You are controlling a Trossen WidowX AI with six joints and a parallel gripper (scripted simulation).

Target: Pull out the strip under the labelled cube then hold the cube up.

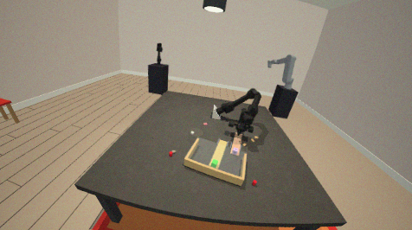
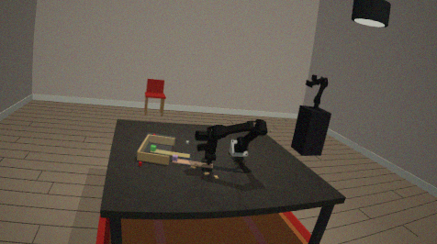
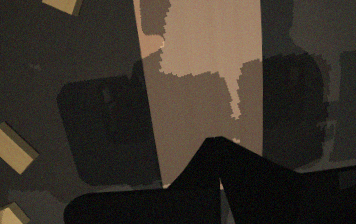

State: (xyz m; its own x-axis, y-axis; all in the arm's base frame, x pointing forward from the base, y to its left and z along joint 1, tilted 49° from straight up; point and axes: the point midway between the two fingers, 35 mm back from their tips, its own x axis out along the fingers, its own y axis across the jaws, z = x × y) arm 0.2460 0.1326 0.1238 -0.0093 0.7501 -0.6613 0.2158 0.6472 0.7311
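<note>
Right now the green-striped strip is 220 mm ahead of my gripper tip and 150 mm to the right of it. Also, from my gripper tip: pink piece (270 mm to the right, 80 mm behind).
</note>
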